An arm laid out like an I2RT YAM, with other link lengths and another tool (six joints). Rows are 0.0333 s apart.
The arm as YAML. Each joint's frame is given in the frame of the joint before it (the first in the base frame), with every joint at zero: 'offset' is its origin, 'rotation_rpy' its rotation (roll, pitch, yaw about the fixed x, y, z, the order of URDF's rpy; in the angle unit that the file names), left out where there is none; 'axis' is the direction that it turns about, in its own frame. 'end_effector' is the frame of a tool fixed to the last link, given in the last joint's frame.
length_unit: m
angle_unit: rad
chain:
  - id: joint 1
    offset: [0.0, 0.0, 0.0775]
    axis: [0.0, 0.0, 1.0]
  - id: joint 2
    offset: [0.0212, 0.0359, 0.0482]
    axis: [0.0, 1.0, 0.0]
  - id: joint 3
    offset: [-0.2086, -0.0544, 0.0]
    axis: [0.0, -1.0, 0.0]
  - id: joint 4
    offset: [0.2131, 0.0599, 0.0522]
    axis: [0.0, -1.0, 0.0]
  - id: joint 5
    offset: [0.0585, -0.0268, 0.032]
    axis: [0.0, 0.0, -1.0]
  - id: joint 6
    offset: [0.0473, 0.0, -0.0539]
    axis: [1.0, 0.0, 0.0]
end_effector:
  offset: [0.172, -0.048, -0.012]
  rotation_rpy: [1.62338, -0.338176, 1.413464]
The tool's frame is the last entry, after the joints.
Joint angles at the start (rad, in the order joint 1, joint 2, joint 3, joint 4, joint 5, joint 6):
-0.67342 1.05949 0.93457 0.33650 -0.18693 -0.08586
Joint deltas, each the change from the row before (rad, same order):
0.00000 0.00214 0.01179 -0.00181 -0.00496 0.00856
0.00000 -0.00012 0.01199 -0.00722 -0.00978 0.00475
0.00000 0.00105 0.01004 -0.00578 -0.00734 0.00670
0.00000 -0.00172 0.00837 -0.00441 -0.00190 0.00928
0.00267 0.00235 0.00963 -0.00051 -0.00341 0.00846
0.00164 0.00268 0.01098 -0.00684 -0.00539 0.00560
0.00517 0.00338 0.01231 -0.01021 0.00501 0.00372
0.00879 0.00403 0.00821 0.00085 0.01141 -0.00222
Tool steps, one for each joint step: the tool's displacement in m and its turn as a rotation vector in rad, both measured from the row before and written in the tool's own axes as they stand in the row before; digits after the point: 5 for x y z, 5 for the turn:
0.00213 0.00366 0.00077 -0.00505 0.00678 0.00792
0.00312 0.00311 0.00036 -0.00146 0.01070 0.00405
0.00231 0.00210 0.00048 -0.00014 0.00792 0.00613
0.00137 0.00300 -0.00012 -0.00356 0.00337 0.00872
0.00274 0.00261 0.00074 -0.00357 0.00768 0.00826
0.00243 0.00151 0.00073 0.00143 0.00712 0.00552
0.00146 0.00127 0.00069 0.00170 -0.00028 0.00500
0.00180 0.00230 0.00085 -0.00608 -0.00115 -0.00030

